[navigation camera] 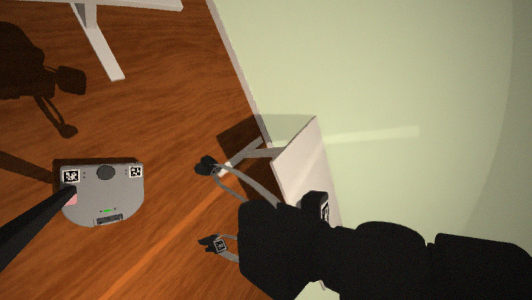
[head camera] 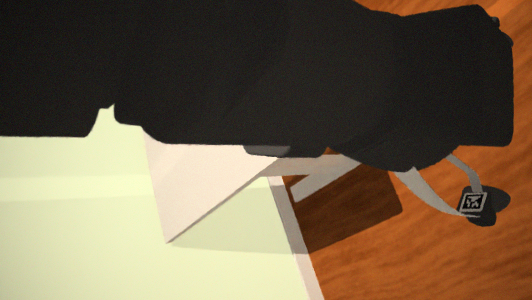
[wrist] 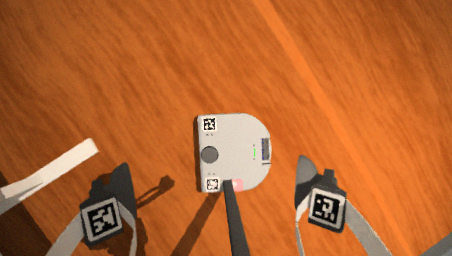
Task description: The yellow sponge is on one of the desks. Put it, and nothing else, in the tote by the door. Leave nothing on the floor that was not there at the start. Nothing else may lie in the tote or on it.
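Where they show: gripper, fingertip midpoint: point(navigation camera: 203, 201); robot's base, origin of the base link: point(navigation camera: 106, 172).
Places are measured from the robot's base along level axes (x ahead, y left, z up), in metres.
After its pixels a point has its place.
My gripper point(navigation camera: 206, 204) @(z 0.966, x -0.022, y -0.138 m) point(wrist: 215, 178) @(z 0.966, x -0.022, y -0.138 m) is open, with its two fingertips wide apart and nothing between them. It hangs above the wood floor beside a white desk point(head camera: 200, 190) @(z 0.720, x 0.155, y -1.048 m) point(navigation camera: 305, 162) @(z 0.720, x -0.005, y -1.056 m). In the head camera, one fingertip shows at the right and the wrist hides much of the desk. A corner part of the desk top shows, and no object shows on that part. The yellow sponge does not show in these views. The tote and the door do not show either.
My grey base point(navigation camera: 120, 192) @(z 0.160, x -0.107, y -0.057 m) point(wrist: 232, 132) stands on the floor, left of the gripper in the navigation camera. A pale green wall point(head camera: 75, 245) @(z 1.054, x 0.378, y -1.370 m) point(navigation camera: 400, 65) @(z 1.356, x 0.598, y -1.241 m) runs behind the desk. Another white desk's leg point(navigation camera: 106, 55) @(z 0.025, x 0.701, y 0.021 m) stands at the upper left. A white foot point(wrist: 65, 162) shows left in the wrist view.
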